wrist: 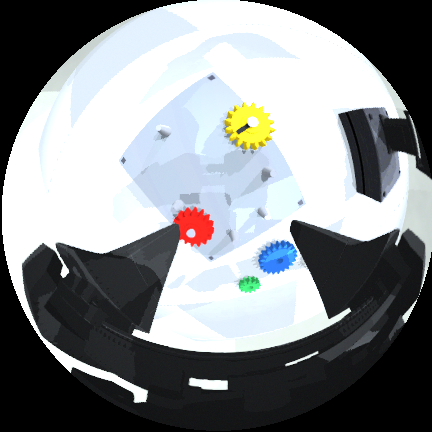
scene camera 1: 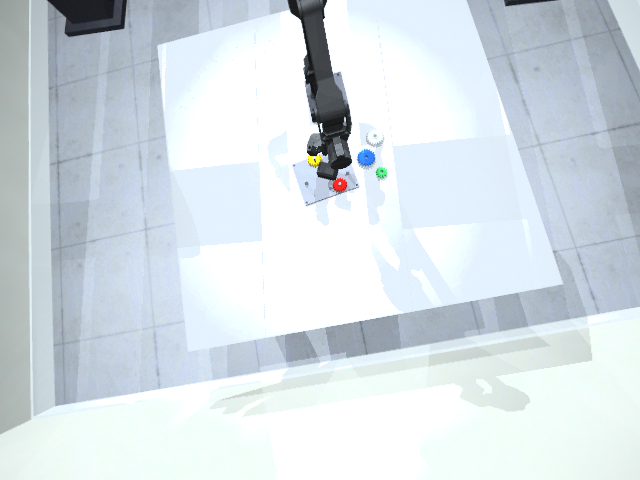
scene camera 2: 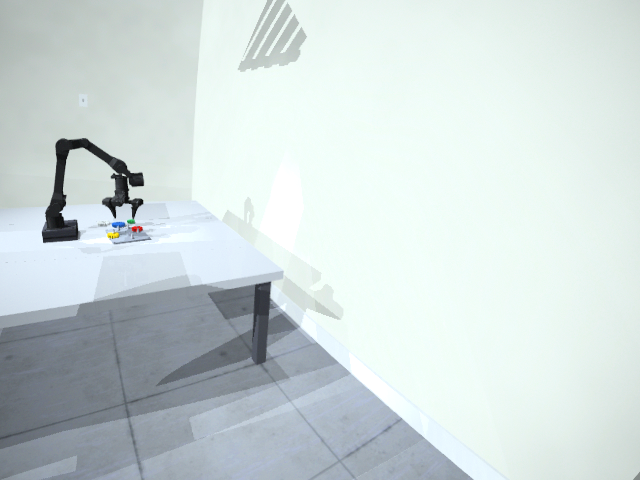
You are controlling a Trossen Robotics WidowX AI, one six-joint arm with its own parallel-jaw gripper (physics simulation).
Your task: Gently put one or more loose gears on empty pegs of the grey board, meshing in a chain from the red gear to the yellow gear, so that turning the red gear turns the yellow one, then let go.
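Note:
The grey board lies on the table, with the red gear and the yellow gear on pegs, apart from each other. Several bare pegs stand on the board. The loose blue gear, green gear and white gear lie beside the board; the white one is mostly hidden in the wrist view. My gripper is open and empty, pointing down above the board and gears.
The arm's base stands on the white table behind the board. In scene camera 1, the arm reaches over the board's back edge and hides part of it. A wall stands beyond the table's far edge.

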